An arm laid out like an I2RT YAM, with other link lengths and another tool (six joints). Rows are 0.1 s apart.
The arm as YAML. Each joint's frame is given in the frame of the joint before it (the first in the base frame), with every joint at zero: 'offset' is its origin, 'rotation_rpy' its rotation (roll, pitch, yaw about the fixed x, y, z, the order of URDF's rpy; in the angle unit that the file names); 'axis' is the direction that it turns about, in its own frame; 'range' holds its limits. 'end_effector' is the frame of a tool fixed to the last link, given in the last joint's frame.
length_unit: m
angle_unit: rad
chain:
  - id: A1
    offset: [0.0, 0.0, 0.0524]
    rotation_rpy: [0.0, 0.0, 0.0]
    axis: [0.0, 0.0, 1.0]
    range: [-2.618, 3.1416]
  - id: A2
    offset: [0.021, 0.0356, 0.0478]
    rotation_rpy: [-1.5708, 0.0, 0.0]
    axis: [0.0, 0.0, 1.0]
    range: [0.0, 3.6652]
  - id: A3
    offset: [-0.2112, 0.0, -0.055]
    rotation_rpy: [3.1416, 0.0, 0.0]
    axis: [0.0, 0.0, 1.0]
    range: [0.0, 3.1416]
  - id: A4
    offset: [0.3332, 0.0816, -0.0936]
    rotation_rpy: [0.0, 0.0, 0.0]
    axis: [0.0, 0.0, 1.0]
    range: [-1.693, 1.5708]
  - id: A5
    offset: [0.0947, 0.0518, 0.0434]
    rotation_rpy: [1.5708, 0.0, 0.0]
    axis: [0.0, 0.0, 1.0]
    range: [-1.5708, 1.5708]
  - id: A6
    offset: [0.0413, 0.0, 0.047]
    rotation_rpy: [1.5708, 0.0, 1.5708]
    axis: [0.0, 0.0, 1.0]
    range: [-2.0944, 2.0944]
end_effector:
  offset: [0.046, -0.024, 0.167]
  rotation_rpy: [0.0, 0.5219, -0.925]
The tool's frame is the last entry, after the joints.
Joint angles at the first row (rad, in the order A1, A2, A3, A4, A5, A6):
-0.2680, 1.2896, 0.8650, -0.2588, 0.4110, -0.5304
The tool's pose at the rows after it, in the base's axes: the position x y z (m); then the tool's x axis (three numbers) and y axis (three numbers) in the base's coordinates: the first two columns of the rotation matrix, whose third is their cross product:
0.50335 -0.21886 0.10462 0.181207 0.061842 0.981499 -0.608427 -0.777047 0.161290
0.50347 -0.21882 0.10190 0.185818 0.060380 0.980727 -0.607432 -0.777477 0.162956
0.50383 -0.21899 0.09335 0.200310 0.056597 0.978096 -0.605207 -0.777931 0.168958
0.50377 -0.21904 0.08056 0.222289 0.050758 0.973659 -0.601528 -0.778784 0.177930
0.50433 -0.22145 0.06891 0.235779 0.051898 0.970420 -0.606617 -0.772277 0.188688
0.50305 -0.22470 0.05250 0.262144 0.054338 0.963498 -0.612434 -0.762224 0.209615
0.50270 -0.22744 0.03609 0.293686 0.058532 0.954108 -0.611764 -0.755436 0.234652
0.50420 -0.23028 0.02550 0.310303 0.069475 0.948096 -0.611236 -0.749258 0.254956
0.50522 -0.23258 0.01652 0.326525 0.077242 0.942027 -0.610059 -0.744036 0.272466
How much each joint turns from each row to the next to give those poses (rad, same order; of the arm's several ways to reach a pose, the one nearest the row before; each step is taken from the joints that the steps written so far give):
0.0000, 0.0000, 0.0000, 0.0000, 0.0004, 0.0003
0.0000, 0.0053, 0.0000, 0.0003, -0.0004, 0.0000
0.0000, 0.0183, 0.0008, 0.0023, 0.0004, 0.0000
0.0000, 0.0256, -0.0001, 0.0023, 0.0004, 0.0000
0.0000, 0.0332, 0.0001, 0.0206, 0.0118, 0.0016
0.0000, 0.0431, 0.0007, 0.0183, 0.0195, 0.0003
0.0000, 0.0488, 0.0088, 0.0130, 0.0168, -0.0053
0.0000, 0.0412, 0.0076, 0.0248, 0.0156, -0.0095
0.0000, 0.0355, 0.0095, 0.0157, 0.0130, -0.0073

